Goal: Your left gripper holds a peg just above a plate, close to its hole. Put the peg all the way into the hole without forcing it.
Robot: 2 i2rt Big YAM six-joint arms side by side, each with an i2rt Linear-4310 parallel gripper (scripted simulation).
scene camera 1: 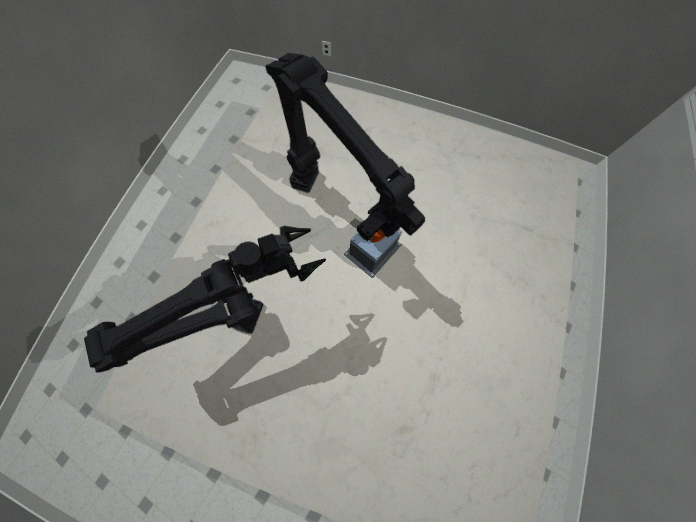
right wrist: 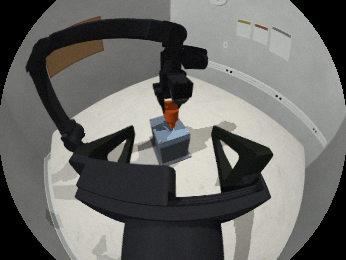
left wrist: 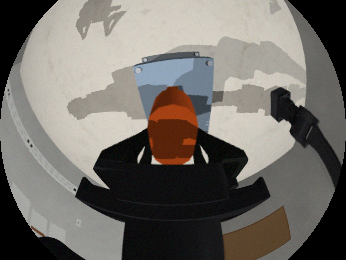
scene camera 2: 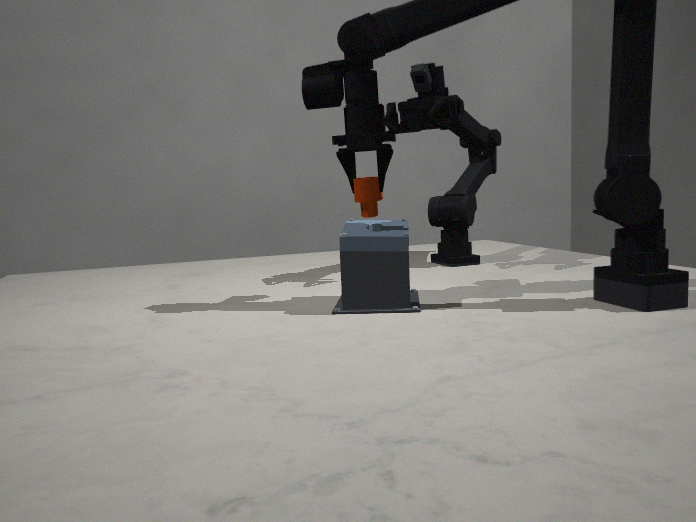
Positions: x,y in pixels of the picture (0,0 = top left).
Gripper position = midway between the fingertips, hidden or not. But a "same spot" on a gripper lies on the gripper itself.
Labels:
My right gripper shows in scene camera 1, in the right wrist view and in scene camera 2 (pixel 406 119); in the left wrist view it is out of frame. One and the same spot on my right gripper: (right wrist: pixel 151 185) is (scene camera 1: pixel 287 246).

